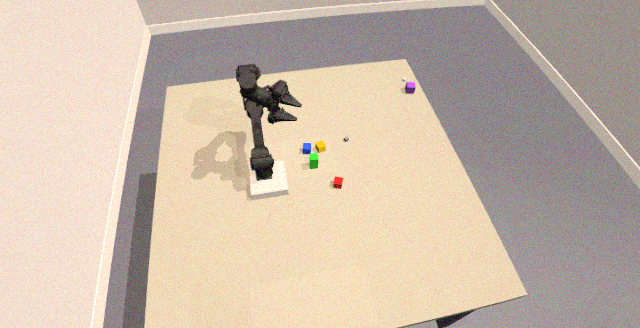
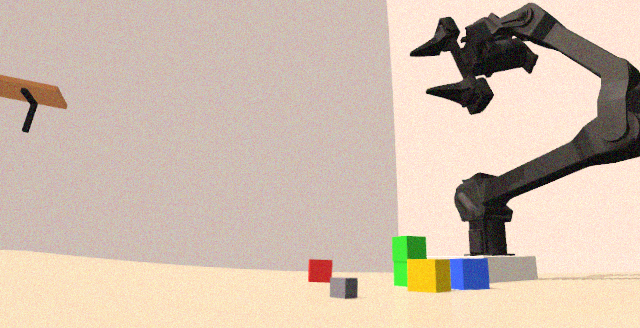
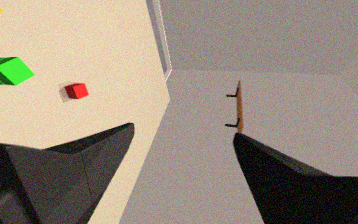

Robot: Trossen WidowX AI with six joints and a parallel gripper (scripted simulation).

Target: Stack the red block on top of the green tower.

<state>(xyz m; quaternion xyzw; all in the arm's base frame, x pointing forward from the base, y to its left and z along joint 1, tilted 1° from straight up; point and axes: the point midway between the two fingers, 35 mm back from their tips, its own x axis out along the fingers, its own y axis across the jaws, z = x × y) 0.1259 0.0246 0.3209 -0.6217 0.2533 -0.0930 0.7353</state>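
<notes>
Now: the red block 34 cm below my gripper tip, 14 cm ahead of it and 9 cm to the right of it. Also, from my gripper tip: blue block 34 cm below, 10 cm to the left, 4 cm ahead.
</notes>
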